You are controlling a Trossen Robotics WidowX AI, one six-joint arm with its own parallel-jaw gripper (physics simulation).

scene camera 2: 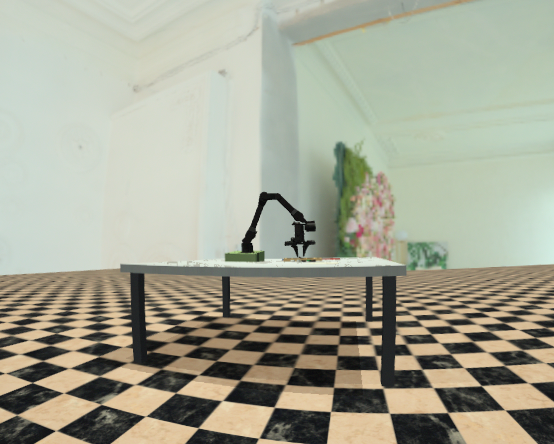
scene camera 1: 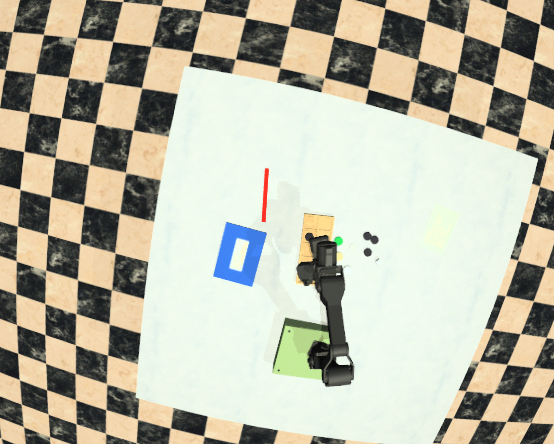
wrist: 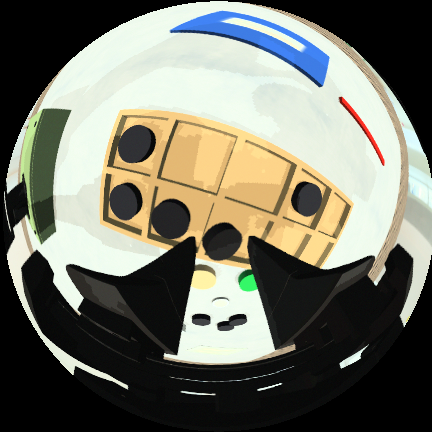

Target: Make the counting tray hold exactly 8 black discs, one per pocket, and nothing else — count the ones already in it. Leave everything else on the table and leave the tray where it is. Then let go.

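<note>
The tan counting tray [scene camera 1: 325, 222] [wrist: 197, 155] has two rows of pockets. In the wrist view, black discs lie in four separate pockets: one disc [wrist: 136, 143], a second [wrist: 125, 201], a third [wrist: 170, 219] and a fourth [wrist: 306, 199]. My gripper [scene camera 2: 300, 255] [wrist: 221, 241] is open, low over the tray. Another black disc [wrist: 222, 243] is between its fingertips with a gap at each side, at the middle pocket of the near row; whether it lies flat is unclear. Three loose black discs [scene camera 1: 367, 235] [scene camera 1: 374, 240] [scene camera 1: 368, 252] lie beside the tray.
A green disc [scene camera 1: 338, 241] [wrist: 247, 281], a cream disc [scene camera 1: 339, 256] [wrist: 205, 276] and a white disc [scene camera 1: 352, 247] [wrist: 220, 301] lie near the tray. A blue frame [scene camera 1: 223, 250], a red bar [scene camera 1: 265, 195] and a pale yellow pad [scene camera 1: 440, 227] lie farther off. The arm stands on a green base [scene camera 1: 292, 350].
</note>
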